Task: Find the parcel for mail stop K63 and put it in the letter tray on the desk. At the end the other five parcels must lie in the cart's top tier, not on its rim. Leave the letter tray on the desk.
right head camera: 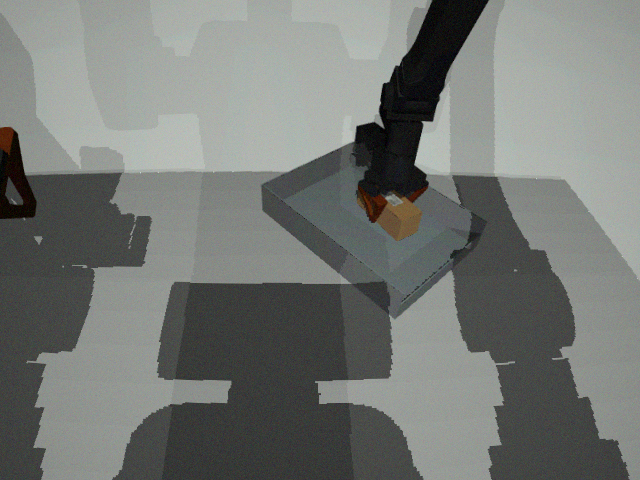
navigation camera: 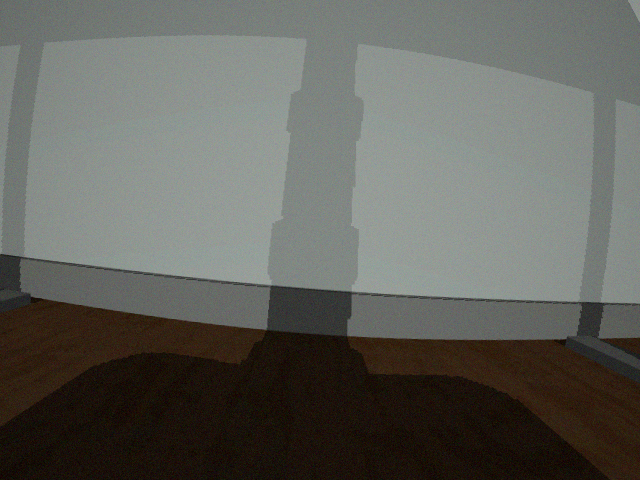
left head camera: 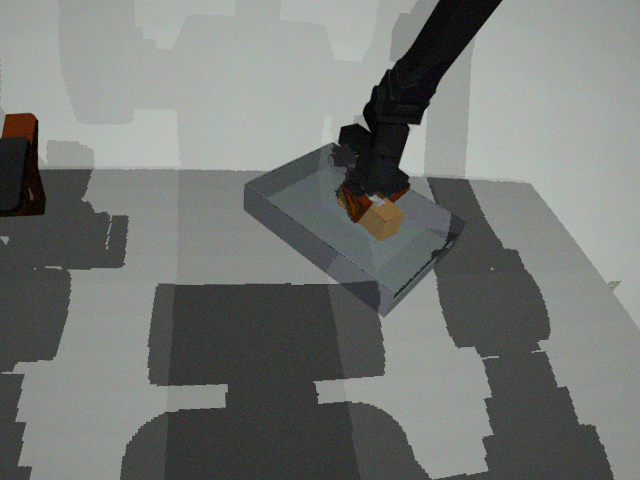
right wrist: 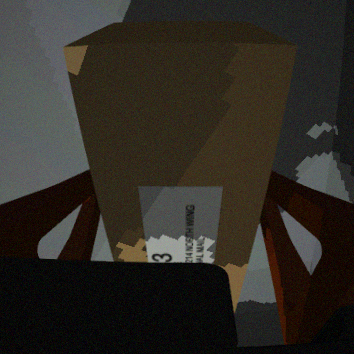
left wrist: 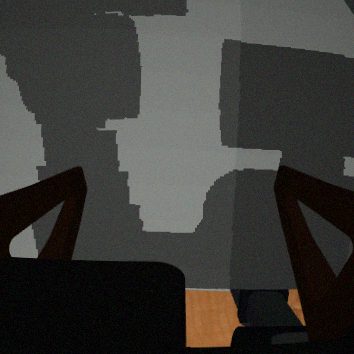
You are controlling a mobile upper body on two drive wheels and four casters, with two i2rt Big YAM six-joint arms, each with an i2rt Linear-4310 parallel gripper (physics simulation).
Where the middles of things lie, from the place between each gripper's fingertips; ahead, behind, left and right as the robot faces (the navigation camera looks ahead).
Now: right hand 30 mm past the grey letter tray (right head camera: 316, 202), 40 mm to the right of it and 20 mm below it.
Right now my left hand is 330 mm short of the grey letter tray, 420 mm to the left of it and 290 mm above it.
